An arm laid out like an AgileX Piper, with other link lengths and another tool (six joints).
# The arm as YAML. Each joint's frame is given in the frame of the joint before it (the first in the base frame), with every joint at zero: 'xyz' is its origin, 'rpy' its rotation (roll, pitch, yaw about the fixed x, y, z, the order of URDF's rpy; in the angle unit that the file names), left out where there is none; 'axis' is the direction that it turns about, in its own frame. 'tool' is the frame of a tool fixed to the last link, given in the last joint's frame.
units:
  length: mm
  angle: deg
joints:
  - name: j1
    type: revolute
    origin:
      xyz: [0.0, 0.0, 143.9]
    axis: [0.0, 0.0, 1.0]
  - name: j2
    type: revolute
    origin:
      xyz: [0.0, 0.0, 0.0]
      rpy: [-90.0, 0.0, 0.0]
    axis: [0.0, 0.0, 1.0]
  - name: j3
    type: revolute
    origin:
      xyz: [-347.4, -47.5, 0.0]
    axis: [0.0, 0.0, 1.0]
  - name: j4
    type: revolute
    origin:
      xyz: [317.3, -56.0, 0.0]
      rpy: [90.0, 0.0, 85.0]
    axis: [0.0, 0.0, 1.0]
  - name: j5
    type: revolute
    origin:
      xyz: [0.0, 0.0, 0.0]
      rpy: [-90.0, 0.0, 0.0]
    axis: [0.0, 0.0, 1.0]
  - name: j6
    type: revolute
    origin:
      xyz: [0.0, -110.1, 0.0]
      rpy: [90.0, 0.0, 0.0]
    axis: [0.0, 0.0, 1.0]
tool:
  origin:
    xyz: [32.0, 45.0, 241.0]
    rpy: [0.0, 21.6, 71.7]
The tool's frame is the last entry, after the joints.
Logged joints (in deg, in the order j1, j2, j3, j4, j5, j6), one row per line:
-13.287 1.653 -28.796 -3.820 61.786 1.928
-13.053 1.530 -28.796 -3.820 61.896 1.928
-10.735 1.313 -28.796 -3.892 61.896 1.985
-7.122 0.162 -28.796 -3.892 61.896 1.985
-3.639 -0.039 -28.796 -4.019 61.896 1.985
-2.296 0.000 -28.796 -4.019 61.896 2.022
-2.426 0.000 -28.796 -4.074 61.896 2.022
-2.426 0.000 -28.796 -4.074 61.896 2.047
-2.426 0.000 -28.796 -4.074 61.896 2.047
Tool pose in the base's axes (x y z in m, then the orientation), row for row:
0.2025 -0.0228 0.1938 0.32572 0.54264 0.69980 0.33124
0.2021 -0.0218 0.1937 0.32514 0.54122 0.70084 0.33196
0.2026 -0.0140 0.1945 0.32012 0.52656 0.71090 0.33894
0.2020 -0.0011 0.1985 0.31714 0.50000 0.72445 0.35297
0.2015 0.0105 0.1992 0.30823 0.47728 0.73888 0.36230
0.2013 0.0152 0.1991 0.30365 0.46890 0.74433 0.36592
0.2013 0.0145 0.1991 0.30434 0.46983 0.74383 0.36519
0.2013 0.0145 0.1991 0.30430 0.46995 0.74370 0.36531
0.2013 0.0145 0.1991 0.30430 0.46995 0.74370 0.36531
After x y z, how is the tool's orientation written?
As a quaternion, w x y z.
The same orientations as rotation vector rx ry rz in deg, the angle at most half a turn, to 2 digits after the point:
81.49 105.09 49.74
81.30 105.28 49.86
79.29 107.05 51.04
75.40 109.25 53.23
72.29 111.92 54.88
71.19 113.00 55.55
71.30 112.88 55.42
71.32 112.87 55.44
71.32 112.87 55.44

